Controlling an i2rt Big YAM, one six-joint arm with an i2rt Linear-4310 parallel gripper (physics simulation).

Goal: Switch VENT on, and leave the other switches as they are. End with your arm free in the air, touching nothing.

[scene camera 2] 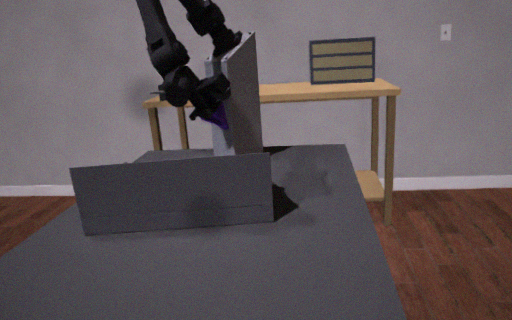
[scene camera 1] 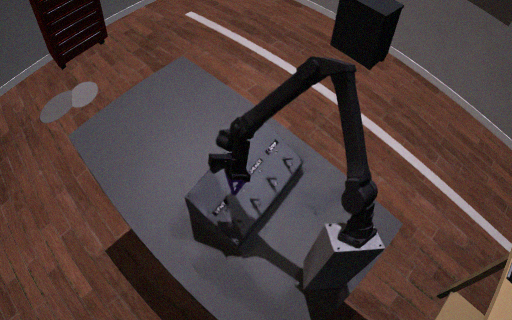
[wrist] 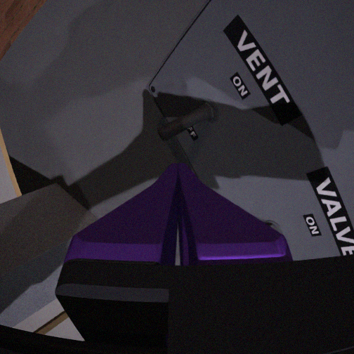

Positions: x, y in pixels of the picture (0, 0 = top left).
Labels:
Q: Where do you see a grey switch box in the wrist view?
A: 269, 84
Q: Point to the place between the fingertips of my gripper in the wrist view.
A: At 177, 175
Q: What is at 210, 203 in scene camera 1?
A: A grey switch box.

